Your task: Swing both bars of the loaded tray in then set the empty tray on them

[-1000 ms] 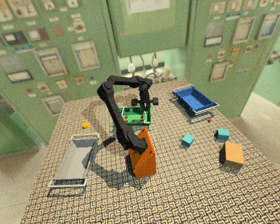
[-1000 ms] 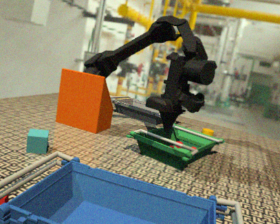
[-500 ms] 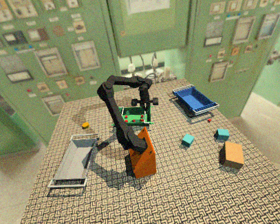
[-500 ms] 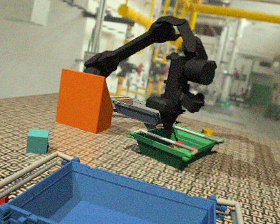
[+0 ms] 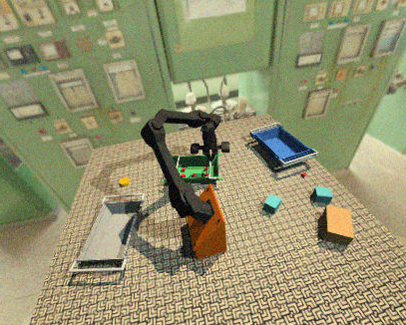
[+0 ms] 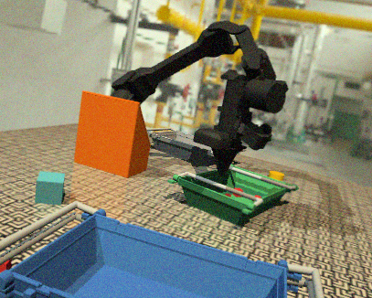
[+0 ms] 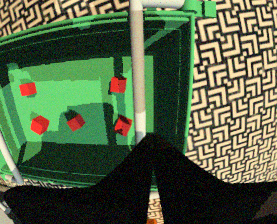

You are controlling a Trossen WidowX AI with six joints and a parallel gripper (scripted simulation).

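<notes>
Right now my gripper tip is 21 cm past the dark grey tray, 49 cm to the right of it and 4 cm above it. From my gripper tip the other things lie so: orange box (47 cm behind, 35 cm to the right, 6 cm below); yellow piece (11 cm ahead, 47 cm to the left, 8 cm below).
</notes>
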